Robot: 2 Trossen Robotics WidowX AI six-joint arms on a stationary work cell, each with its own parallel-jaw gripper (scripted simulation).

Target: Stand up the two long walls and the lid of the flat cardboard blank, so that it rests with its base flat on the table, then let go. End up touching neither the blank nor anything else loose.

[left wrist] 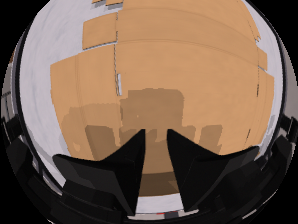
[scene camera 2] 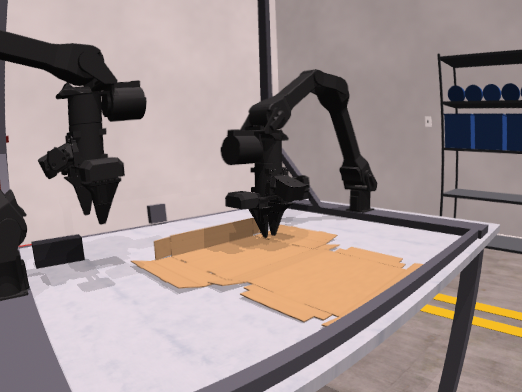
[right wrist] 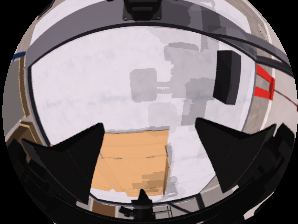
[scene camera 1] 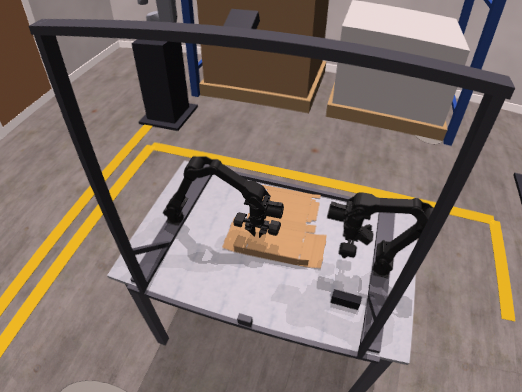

I see my left gripper point(scene camera 2: 269, 236), my right gripper point(scene camera 2: 94, 219) and a black box point(scene camera 2: 61, 250).
The black box also shows in the right wrist view point(right wrist: 228, 70). My left gripper is seen too in the left wrist view point(left wrist: 156, 133). My right gripper also shows in the right wrist view point(right wrist: 150, 125).
